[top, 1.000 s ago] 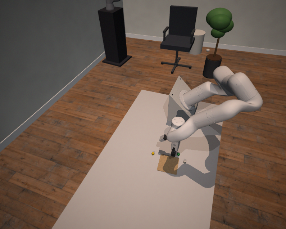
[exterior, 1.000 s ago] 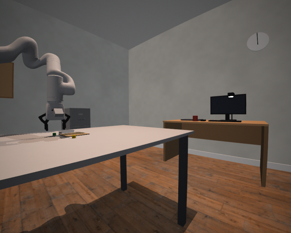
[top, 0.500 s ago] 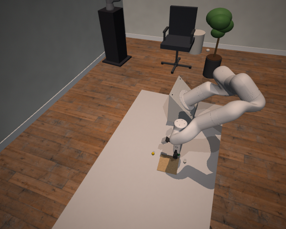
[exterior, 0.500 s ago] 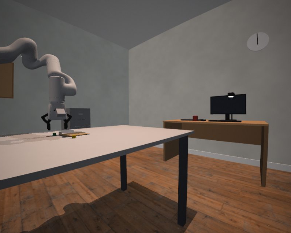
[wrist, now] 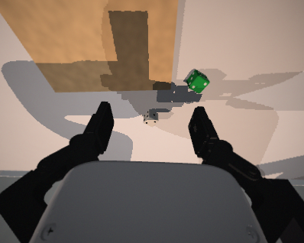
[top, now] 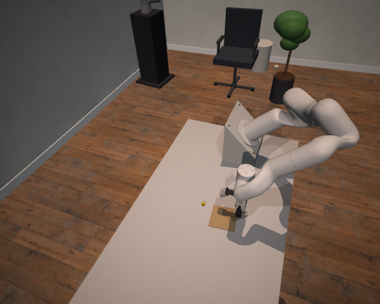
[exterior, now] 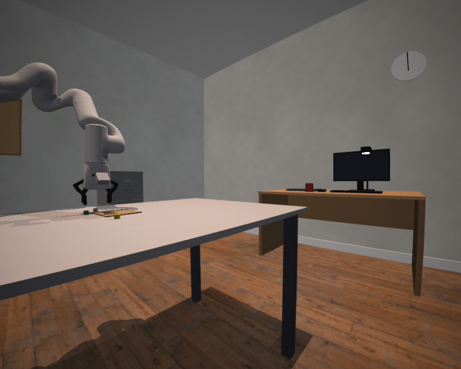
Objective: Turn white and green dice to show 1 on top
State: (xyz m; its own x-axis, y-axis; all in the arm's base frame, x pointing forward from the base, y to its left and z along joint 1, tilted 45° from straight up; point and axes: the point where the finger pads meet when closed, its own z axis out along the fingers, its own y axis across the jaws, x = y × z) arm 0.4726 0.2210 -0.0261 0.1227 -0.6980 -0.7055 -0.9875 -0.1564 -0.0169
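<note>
Right now the white die is 40 mm below my hand and 30 mm to the left of it. Also, from my hand: mat 70 mm to the right, 60 mm ahead, 40 mm below; yellow die 200 mm to the right, 40 mm below, 40 mm ahead; green die 40 mm below, 40 mm behind, 30 mm to the right.
</note>
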